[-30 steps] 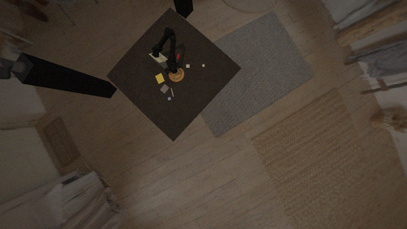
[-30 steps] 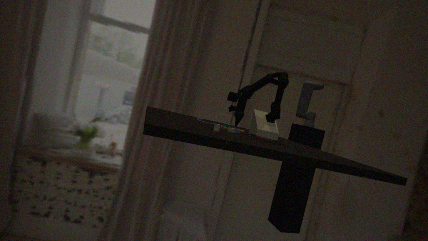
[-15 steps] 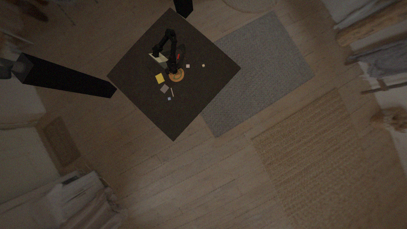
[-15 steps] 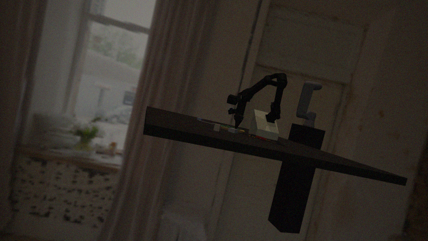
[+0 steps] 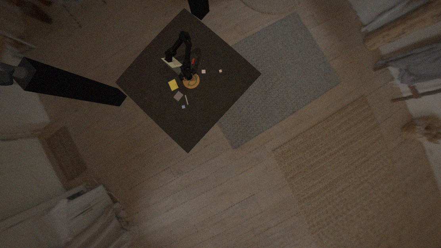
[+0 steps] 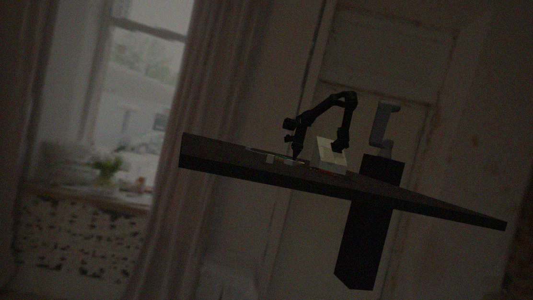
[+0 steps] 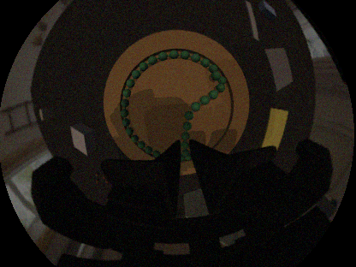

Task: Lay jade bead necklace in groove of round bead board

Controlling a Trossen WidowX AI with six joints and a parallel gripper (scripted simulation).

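My gripper tip is 4 cm short of the round bead board, 1 cm to the left of it and 1 cm above it. Round my gripper tip: yellow square 10 cm behind, 19 cm to the right, 1 cm below; grey-white block 9 cm ahead, 16 cm to the left; red item 9 cm behind, 17 cm to the left, 1 cm below.
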